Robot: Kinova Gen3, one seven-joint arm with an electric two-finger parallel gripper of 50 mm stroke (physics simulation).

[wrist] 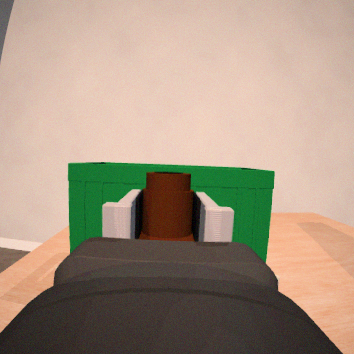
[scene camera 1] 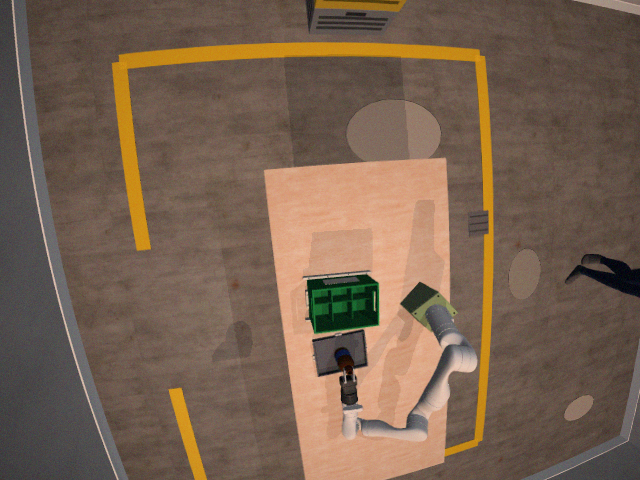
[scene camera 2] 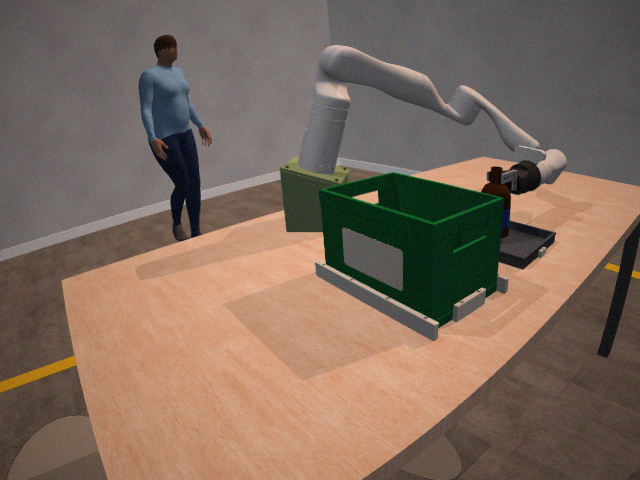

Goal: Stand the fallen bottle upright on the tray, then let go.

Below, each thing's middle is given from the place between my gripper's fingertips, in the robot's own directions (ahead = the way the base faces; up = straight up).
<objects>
Now: hand 6 cm above the brown bottle [scene camera 2: 494,187] and 1 cm to the right of it.
</objects>
